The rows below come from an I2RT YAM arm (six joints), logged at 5 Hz.
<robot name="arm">
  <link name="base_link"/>
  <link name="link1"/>
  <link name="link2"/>
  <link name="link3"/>
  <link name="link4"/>
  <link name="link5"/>
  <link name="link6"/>
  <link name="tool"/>
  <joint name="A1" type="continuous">
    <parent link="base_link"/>
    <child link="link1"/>
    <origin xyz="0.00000 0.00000 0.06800" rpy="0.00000 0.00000 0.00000"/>
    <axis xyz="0 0 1"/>
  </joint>
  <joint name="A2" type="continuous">
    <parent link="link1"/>
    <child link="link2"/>
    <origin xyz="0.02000 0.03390 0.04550" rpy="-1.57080 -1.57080 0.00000"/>
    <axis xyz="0 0 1"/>
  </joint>
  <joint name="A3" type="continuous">
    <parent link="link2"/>
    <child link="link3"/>
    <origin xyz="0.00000 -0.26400 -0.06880" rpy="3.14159 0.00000 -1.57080"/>
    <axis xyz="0 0 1"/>
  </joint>
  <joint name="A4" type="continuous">
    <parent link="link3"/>
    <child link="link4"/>
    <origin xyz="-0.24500 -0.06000 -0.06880" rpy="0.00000 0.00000 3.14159"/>
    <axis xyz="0 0 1"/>
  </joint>
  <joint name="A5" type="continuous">
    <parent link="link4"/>
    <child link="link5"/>
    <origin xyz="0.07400 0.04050 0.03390" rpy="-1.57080 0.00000 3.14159"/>
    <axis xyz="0 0 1"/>
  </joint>
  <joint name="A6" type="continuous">
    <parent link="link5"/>
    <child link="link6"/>
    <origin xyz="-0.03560 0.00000 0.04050" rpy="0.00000 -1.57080 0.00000"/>
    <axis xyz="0 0 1"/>
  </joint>
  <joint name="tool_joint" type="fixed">
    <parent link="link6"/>
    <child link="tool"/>
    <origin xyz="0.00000 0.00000 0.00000" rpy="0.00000 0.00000 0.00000"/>
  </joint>
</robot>
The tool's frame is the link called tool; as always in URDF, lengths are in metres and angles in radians. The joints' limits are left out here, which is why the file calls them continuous.
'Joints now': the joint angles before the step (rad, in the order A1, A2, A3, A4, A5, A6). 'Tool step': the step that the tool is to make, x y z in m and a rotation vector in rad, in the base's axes. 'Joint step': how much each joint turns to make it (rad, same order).
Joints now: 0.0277 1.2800 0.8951 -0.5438 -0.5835 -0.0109
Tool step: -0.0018 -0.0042 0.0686 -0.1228 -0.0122 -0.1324
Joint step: 0.0061 -0.0245 0.2588 -0.2562 0.1821 0.0394
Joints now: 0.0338 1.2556 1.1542 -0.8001 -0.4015 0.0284
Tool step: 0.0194 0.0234 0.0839 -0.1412 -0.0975 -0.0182
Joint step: 0.1063 0.1370 0.4302 -0.2091 0.1941 -0.0035
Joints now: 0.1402 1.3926 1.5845 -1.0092 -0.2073 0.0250
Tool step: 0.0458 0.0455 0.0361 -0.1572 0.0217 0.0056
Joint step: 0.1383 0.3080 0.4848 -0.2309 0.1996 -0.0003
